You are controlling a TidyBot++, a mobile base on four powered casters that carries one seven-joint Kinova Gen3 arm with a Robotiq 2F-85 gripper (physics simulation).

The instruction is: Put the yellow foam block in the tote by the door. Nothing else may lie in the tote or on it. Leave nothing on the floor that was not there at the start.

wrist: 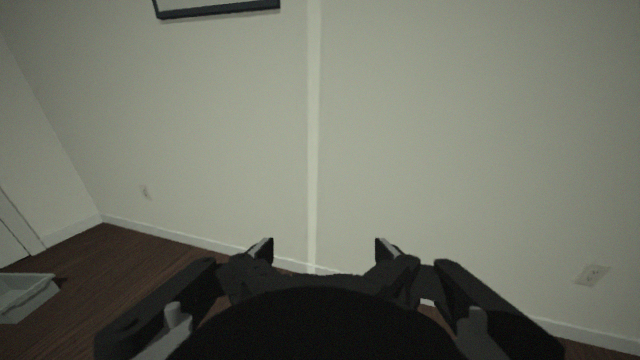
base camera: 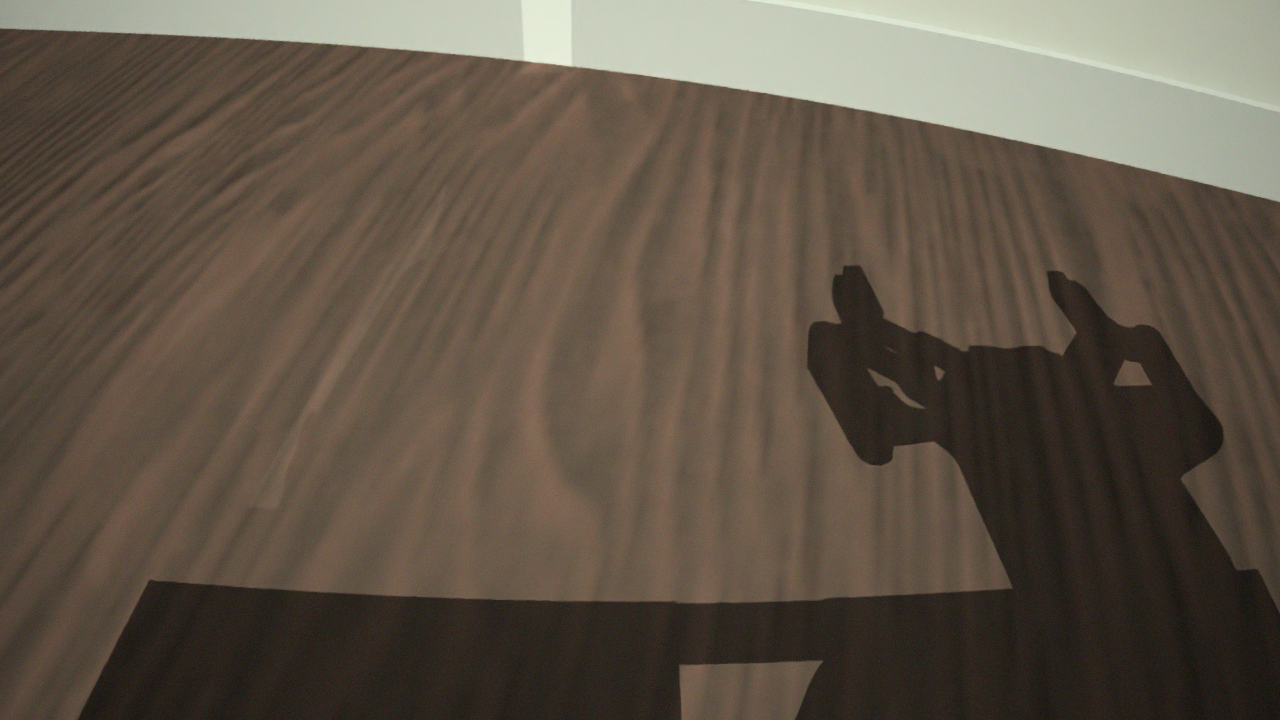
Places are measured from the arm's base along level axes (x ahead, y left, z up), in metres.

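Where they show: gripper, between the fingertips: (wrist: 323,249).
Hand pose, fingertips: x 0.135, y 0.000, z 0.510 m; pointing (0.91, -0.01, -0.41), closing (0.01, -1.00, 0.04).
Note:
After its pixels a point has its place.
My gripper (wrist: 323,249) @[x 0.135, y 0.000, z 0.510 m] is open, with nothing between its fingertips. It points toward a wall in the wrist view. A pale grey tote (wrist: 30,302) @[x 0.532, y 1.462, z -0.346 m] stands on the floor at the lower left edge of the wrist view, left of my gripper and apart from it. Only part of the tote shows, and its inside is mostly cut off by the frame. The yellow foam block does not show in either view.
A pale wall (wrist: 450,150) @[x 0.702, y -0.471, z 0.458 m] with a white baseboard (base camera: 895,80) @[x 0.736, y -0.263, z -0.361 m] (wrist: 170,237) @[x 1.056, y 1.153, z -0.372 m] runs across both views. Door trim (wrist: 22,225) @[x 0.887, y 1.954, z -0.172 m] shows at the far left. The robot's shadow (base camera: 1029,429) @[x 0.366, y -0.262, z -0.397 m] falls on the wood floor (base camera: 447,358) @[x 0.418, y 0.094, z -0.397 m] (wrist: 125,265) @[x 0.814, y 1.271, z -0.397 m]. A dark-framed picture (wrist: 220,9) @[x 0.878, y 0.409, z 0.917 m] hangs above.

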